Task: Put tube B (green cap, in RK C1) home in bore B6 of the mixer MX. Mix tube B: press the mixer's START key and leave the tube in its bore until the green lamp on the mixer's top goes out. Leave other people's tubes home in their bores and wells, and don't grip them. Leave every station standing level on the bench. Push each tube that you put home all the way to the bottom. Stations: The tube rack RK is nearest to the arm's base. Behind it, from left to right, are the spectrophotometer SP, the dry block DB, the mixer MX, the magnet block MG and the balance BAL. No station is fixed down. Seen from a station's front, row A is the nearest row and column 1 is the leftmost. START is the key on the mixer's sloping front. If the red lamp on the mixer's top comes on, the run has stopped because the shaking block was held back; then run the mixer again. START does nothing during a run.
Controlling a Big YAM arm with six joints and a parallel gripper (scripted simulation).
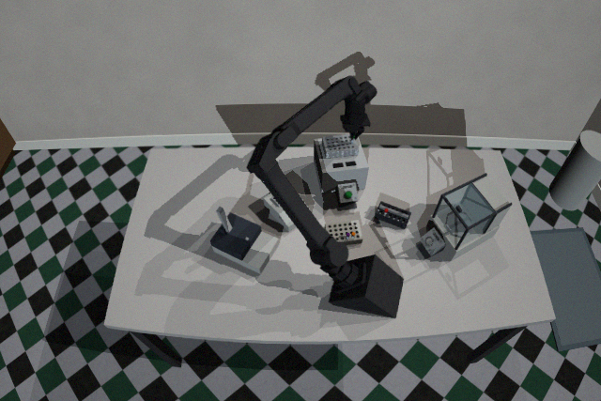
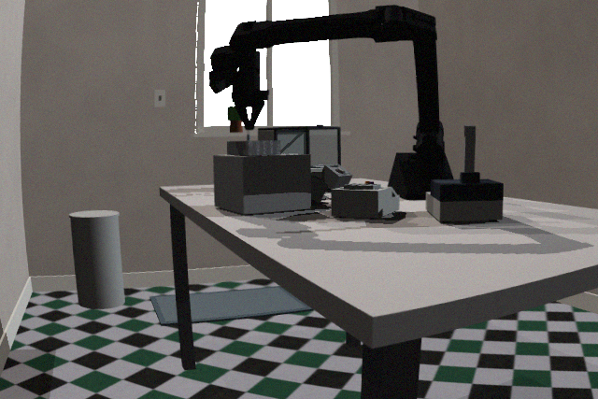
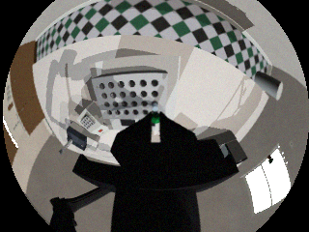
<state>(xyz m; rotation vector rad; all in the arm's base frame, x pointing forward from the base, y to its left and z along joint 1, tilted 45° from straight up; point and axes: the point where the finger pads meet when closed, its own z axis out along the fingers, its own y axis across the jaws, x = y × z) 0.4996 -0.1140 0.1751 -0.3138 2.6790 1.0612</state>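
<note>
My hand is 50 mm to the right of the bore block and 50 mm above it. Round my hand: tube B 20 mm below; then green start key 170 mm behind, 140 mm below; then magnet block MG 210 mm behind, 180 mm to the right, 180 mm below.
</note>
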